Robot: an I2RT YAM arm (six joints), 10 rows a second.
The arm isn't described. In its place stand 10 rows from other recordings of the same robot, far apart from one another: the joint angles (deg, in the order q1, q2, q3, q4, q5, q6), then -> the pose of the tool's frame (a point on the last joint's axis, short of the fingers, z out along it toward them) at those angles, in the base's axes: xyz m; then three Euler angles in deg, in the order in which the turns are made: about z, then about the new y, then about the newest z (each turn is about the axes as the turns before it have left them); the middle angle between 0 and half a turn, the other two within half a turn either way.
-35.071, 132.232, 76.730, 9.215, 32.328, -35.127 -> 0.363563 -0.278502 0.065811 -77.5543 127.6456 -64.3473
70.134, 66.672, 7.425, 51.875, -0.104, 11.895 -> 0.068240 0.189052 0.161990 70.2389 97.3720 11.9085
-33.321, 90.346, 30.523, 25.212, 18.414, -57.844 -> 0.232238 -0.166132 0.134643 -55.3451 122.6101 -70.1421
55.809, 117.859, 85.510, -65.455, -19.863, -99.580 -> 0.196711 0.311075 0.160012 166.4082 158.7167 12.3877
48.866, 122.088, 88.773, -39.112, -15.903, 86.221 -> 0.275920 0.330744 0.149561 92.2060 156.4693 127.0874
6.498, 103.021, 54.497, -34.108, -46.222, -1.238 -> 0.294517 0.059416 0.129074 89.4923 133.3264 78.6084
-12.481, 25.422, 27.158, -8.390, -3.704, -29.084 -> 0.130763 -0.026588 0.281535 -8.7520 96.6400 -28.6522
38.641, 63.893, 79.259, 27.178, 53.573, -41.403 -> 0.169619 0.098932 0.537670 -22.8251 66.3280 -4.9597
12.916, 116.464, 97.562, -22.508, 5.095, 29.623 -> 0.459756 0.102190 0.254834 6.1365 131.2106 25.1446
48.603, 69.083, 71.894, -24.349, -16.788, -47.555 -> 0.169537 0.207873 0.392367 66.5728 110.5774 -41.0516
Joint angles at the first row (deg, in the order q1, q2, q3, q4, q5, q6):
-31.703 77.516 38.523 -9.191 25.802 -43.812
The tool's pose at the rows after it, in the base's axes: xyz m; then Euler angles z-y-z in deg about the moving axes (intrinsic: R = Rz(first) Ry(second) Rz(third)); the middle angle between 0 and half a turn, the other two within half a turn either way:
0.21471 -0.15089 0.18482 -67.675 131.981 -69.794
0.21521 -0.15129 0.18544 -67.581 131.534 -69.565
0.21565 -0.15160 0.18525 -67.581 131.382 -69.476
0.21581 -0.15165 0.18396 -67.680 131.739 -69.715
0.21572 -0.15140 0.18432 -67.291 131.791 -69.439
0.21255 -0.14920 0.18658 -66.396 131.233 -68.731
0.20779 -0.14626 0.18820 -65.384 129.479 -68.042
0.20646 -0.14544 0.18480 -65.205 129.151 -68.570
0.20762 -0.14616 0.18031 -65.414 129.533 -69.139
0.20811 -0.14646 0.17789 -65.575 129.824 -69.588
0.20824 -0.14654 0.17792 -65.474 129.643 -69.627
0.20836 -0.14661 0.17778 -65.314 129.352 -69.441
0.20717 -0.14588 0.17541 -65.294 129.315 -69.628
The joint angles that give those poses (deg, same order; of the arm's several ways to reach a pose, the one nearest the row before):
-31.702 77.516 38.502 -9.018 25.891 -43.898
-31.703 77.516 38.501 -8.535 26.021 -43.943
-31.702 77.647 38.501 -8.251 26.087 -43.920
-31.704 77.909 38.501 -8.383 25.998 -43.922
-31.702 77.778 38.480 -8.406 25.715 -43.942
-31.703 76.357 37.737 -8.209 25.343 -44.205
-31.703 74.344 36.031 -6.395 25.344 -45.079
-31.703 74.281 35.004 -5.038 25.343 -45.889
-31.704 75.286 34.718 -4.206 25.343 -46.130
-31.704 75.812 34.590 -3.901 25.343 -46.326
-31.704 75.812 34.524 -3.618 25.343 -46.522
-31.703 75.811 34.370 -3.115 25.344 -46.587
-31.704 75.769 33.715 -2.457 25.343 -46.807

